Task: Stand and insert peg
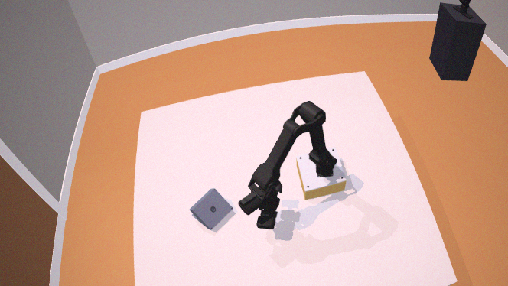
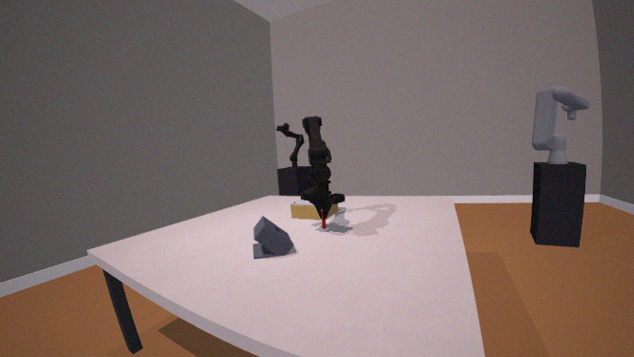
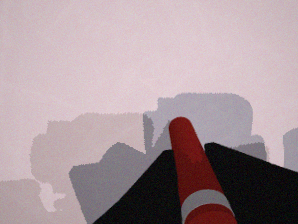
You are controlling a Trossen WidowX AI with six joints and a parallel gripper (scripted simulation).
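The grey sloped panel lies 24 cm ahead of my gripper tip and 3 cm to the right of it. Also, from my gripper tip: red peg (2 cm above).
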